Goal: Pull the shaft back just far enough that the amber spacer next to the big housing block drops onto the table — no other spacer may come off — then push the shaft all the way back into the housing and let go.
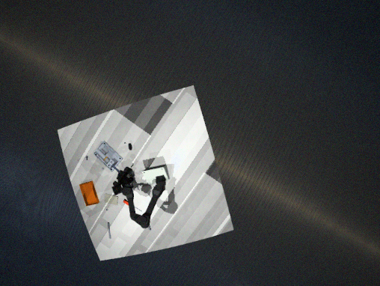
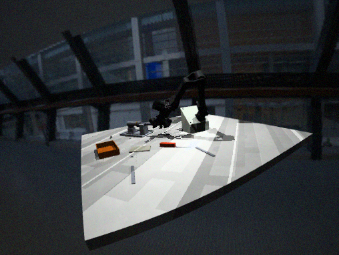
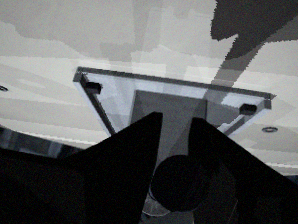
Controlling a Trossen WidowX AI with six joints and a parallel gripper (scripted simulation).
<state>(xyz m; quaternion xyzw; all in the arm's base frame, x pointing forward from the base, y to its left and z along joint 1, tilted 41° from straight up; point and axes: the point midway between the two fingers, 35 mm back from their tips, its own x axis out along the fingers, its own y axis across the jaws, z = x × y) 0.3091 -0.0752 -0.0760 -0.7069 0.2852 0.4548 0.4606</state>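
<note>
Now: the thin shaft 50 mm to the right of my gripper tip, 30 mm ahead of it and 30 mm above it. Also, from my gripper tip: cream card: 230 mm to the left, 180 mm ahead, 50 mm below; dark object: 170 mm to the right, 130 mm behind, 30 mm below; spacer: 120 mm to the right, 80 mm ahead, 20 mm above.
</note>
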